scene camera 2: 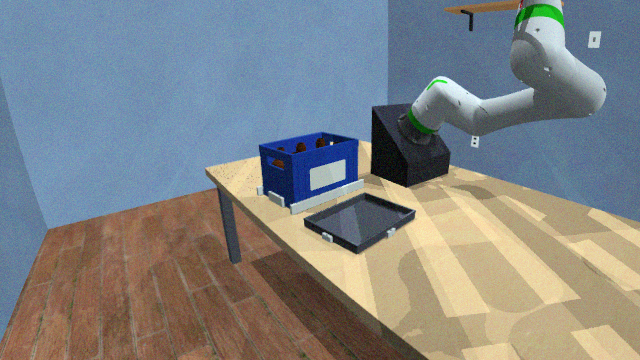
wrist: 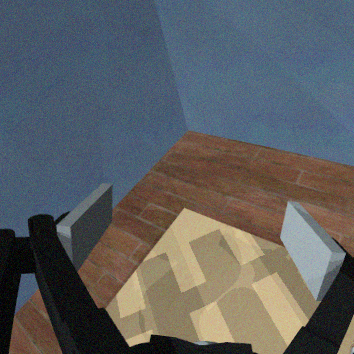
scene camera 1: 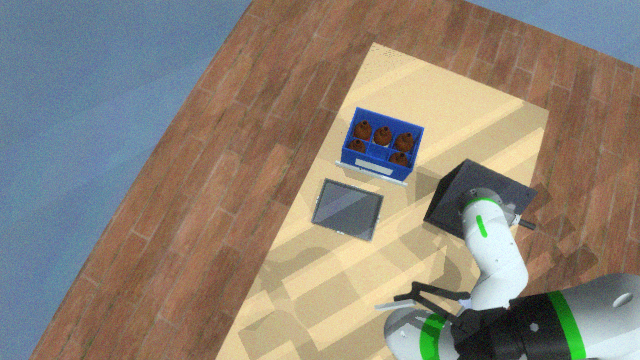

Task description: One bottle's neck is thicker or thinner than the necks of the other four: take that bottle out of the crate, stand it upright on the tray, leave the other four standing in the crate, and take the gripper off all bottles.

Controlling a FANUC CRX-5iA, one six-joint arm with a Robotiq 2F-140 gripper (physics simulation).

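A blue crate stands on the table with brown bottles upright in it. In scene camera 1, three are in the far row: left bottle, middle bottle and right bottle. Two are in the near row: left bottle and right bottle; the near middle compartment is empty. The necks are too small to compare. The dark tray is bare, beside the crate. My gripper is open and empty, high above the table and away from crate and tray.
Light rails run along the crate's foot, and small light blocks sit at the tray's edge. A black sloped pedestal carries the arm. A wall shelf is at the back.
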